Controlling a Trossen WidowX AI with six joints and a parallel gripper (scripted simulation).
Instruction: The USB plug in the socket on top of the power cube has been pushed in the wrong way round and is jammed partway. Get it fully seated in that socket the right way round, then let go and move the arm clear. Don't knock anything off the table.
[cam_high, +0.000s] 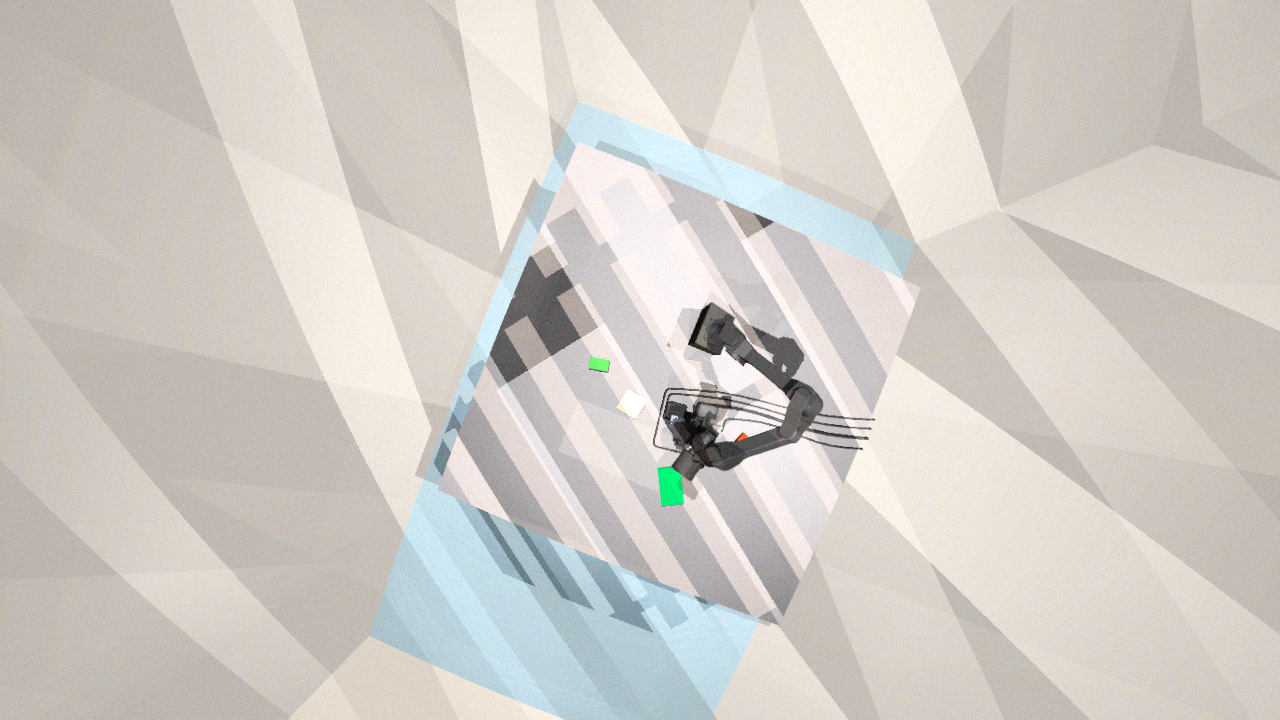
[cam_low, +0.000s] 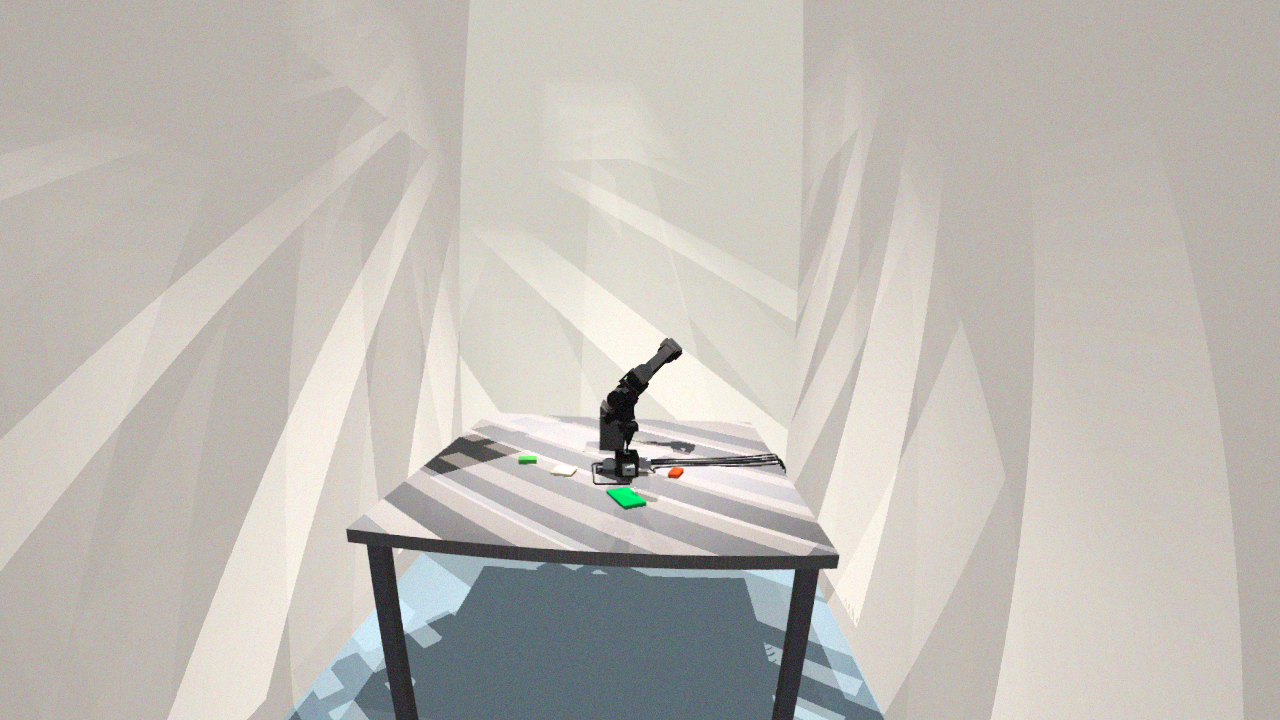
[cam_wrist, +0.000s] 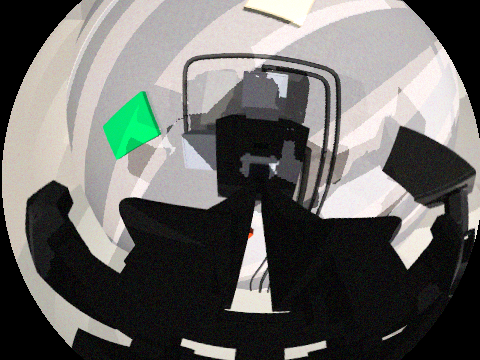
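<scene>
Right now my gripper tip is 2 cm above the black USB plug. Round my gripper tip: orange block (17 cm to the left, 10 cm below, 1 cm ahead); then large green tile (22 cm ahead, 10 cm below); then cream tile (22 cm to the right, 10 cm below).
</scene>
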